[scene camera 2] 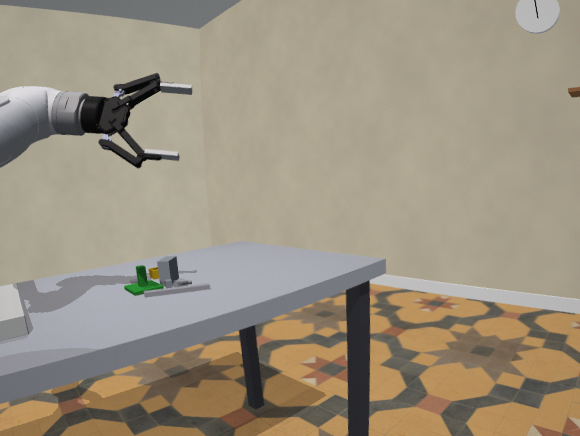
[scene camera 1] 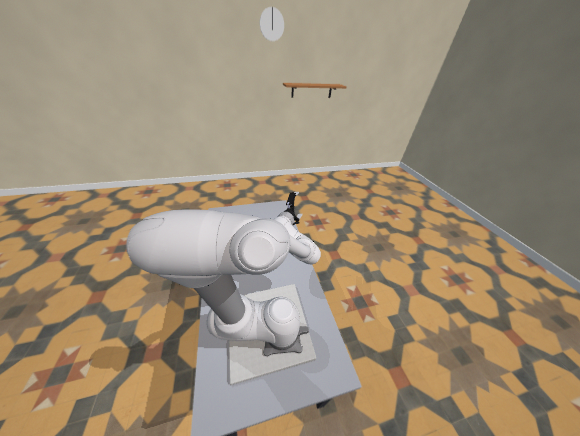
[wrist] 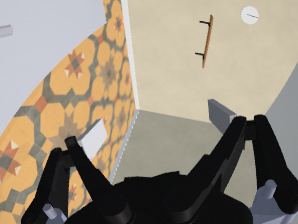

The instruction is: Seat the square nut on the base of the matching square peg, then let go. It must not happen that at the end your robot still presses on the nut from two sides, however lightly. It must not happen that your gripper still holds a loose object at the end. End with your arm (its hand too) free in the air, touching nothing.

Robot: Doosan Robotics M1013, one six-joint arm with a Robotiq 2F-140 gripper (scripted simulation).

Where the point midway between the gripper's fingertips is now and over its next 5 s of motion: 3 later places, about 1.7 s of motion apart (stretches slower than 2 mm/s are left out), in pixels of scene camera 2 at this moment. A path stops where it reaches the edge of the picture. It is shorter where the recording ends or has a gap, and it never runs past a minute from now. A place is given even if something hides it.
My gripper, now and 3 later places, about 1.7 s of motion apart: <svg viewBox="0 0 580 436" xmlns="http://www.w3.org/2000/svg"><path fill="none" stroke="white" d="M185 121L204 181L154 246L156 264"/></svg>
